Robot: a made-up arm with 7 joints. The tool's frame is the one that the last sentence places.
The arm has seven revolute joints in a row. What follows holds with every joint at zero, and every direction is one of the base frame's. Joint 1 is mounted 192.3 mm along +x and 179.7 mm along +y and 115.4 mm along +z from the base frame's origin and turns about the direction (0.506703, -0.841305, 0.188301), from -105.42 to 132.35 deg. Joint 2 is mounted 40.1 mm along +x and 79.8 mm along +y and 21.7 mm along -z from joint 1 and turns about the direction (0.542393, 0.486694, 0.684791), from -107.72 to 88.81 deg. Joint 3 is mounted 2.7 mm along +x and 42.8 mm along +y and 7.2 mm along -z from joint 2 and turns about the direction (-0.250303, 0.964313, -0.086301), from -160.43 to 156.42 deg. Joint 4 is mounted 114.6 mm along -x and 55.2 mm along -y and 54.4 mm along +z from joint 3 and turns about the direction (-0.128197, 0.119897, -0.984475), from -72.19 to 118.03 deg. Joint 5 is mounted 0.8 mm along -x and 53 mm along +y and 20.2 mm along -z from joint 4 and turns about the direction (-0.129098, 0.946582, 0.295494), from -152.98 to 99.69 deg. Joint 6 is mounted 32.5 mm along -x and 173.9 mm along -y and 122.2 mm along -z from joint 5 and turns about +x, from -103.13 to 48.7 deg. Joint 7 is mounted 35.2 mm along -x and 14.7 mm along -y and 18.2 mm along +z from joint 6 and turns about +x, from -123.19 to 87.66 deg. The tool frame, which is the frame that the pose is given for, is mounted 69.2 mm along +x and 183.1 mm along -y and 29.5 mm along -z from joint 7; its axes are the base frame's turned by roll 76.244, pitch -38.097 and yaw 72.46 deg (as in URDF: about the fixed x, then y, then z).
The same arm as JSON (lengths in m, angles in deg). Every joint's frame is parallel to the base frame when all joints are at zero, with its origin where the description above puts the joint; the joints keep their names.
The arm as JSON. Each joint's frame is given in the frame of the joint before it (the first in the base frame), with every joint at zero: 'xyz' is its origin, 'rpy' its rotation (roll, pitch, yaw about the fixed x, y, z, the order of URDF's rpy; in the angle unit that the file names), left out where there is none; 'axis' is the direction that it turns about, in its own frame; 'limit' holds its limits. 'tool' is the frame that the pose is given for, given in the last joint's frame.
{"units": {"length": "m", "angle": "deg"}, "joints": [{"name": "joint 1", "type": "revolute", "origin": {"xyz": [0.1923, 0.1797, 0.1154]}, "axis": [0.506703, -0.841305, 0.188301], "limit": {"lower": -105.42, "upper": 132.35}}, {"name": "joint 2", "type": "revolute", "origin": {"xyz": [0.0401, 0.0798, -0.0217]}, "axis": [0.542393, 0.486694, 0.684791], "limit": {"lower": -107.72, "upper": 88.81}}, {"name": "joint 3", "type": "revolute", "origin": {"xyz": [0.0027, 0.0428, -0.0072]}, "axis": [-0.250303, 0.964313, -0.086301], "limit": {"lower": -160.43, "upper": 156.42}}, {"name": "joint 4", "type": "revolute", "origin": {"xyz": [-0.1146, -0.0552, 0.0544]}, "axis": [-0.128197, 0.119897, -0.984475], "limit": {"lower": -72.19, "upper": 118.03}}, {"name": "joint 5", "type": "revolute", "origin": {"xyz": [-0.0008, 0.053, -0.0202]}, "axis": [-0.129098, 0.946582, 0.295494], "limit": {"lower": -152.98, "upper": 99.69}}, {"name": "joint 6", "type": "revolute", "origin": {"xyz": [-0.0325, -0.1739, -0.1222]}, "axis": "+x", "limit": {"lower": -103.13, "upper": 48.7}}, {"name": "joint 7", "type": "revolute", "origin": {"xyz": [-0.0352, -0.0147, 0.0182]}, "axis": "+x", "limit": {"lower": -123.19, "upper": 87.66}}], "tool": {"origin": {"xyz": [0.0692, -0.1831, -0.0295], "rpy": [76.24, -38.1, 72.46]}}}
